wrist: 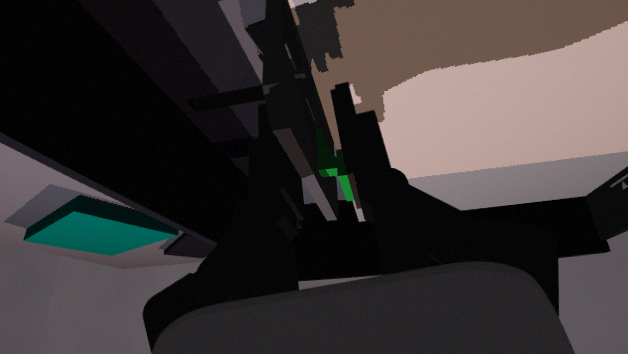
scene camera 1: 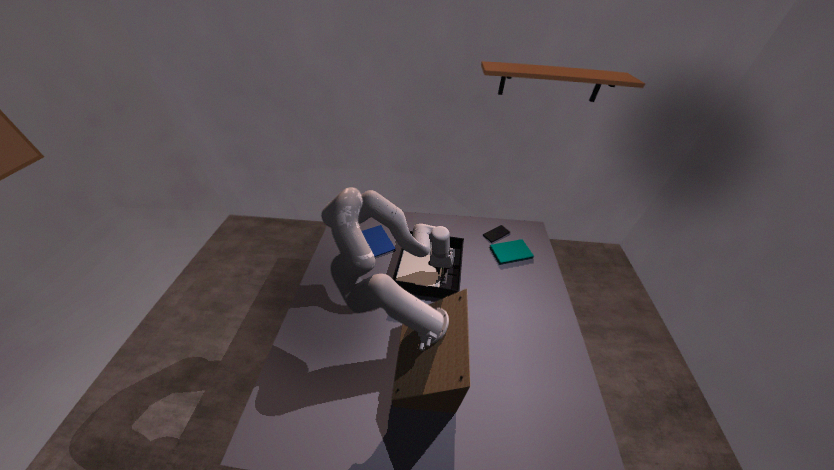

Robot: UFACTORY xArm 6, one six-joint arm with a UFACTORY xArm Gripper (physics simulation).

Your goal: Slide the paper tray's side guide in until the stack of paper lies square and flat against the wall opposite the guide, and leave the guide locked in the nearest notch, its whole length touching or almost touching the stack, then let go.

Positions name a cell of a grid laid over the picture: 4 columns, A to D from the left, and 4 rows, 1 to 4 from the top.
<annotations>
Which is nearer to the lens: the pale paper stack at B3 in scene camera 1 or the teal pad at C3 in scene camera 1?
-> The pale paper stack.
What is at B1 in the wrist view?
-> A side guide.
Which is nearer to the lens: the pale paper stack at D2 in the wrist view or the small black block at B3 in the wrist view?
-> The pale paper stack.
</annotations>
